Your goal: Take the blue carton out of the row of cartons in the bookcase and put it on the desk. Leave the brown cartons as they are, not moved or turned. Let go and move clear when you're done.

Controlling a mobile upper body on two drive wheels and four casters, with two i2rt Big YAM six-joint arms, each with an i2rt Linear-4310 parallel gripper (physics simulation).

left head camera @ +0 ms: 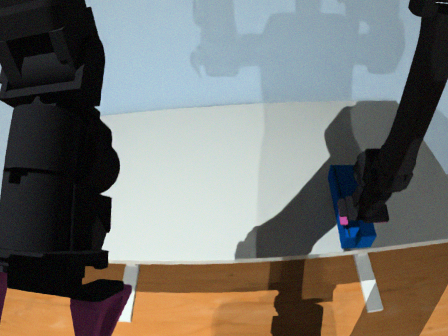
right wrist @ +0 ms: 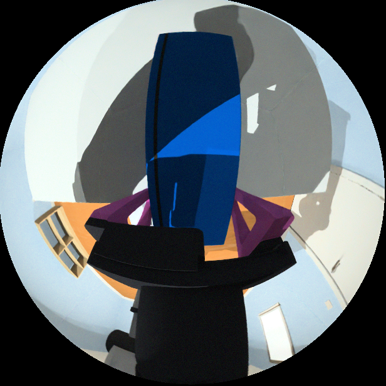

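The blue carton (left head camera: 342, 176) (right wrist: 200, 75) is at the right of the white desk (left head camera: 200, 175) (right wrist: 55, 125), with its near end by the desk's front edge. I cannot tell whether it touches the top. My right gripper (left head camera: 362, 219) (right wrist: 191, 190) is shut on the carton, with one purple finger on each side in the right wrist view. My left gripper (left head camera: 39, 309) is open at the lower left of the head view, in front of the desk, and its fingertips are partly cut off. The bookcase and the brown cartons do not show.
White desk legs (left head camera: 131, 292) (left head camera: 369, 285) stand below the front edge on the wooden floor (left head camera: 235, 310). A pale blue wall (left head camera: 150, 60) lies beyond the desk. A small wooden shelf unit (right wrist: 61, 246) shows at the left of the wrist view, a cream door (right wrist: 350, 225) at the right.
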